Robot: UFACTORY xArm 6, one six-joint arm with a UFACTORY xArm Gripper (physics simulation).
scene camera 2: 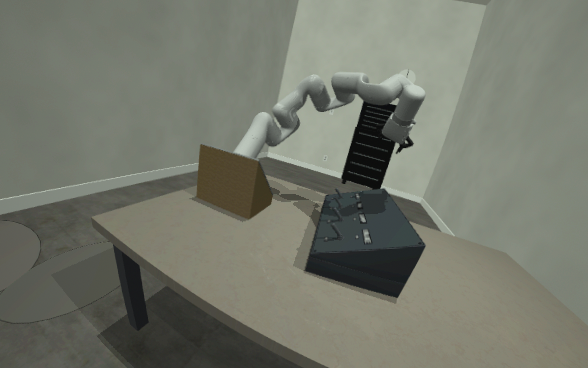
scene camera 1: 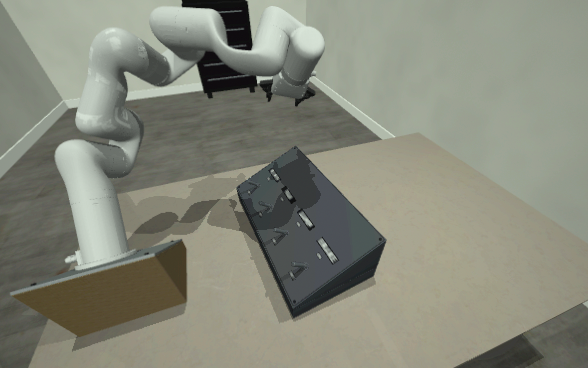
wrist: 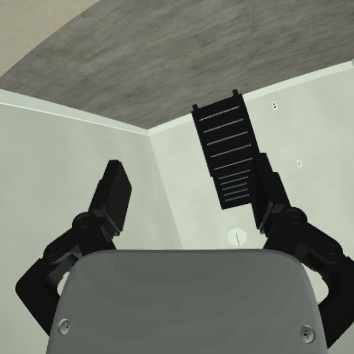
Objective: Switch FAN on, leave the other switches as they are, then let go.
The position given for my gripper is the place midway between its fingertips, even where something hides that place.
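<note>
My gripper [scene camera 1: 282,100], visible; same in the wrist view [wrist: 186,170]. Dark sloped switch panel [scene camera 1: 340,248], visible; same in scene camera 2 [scene camera 2: 378,250].
</note>
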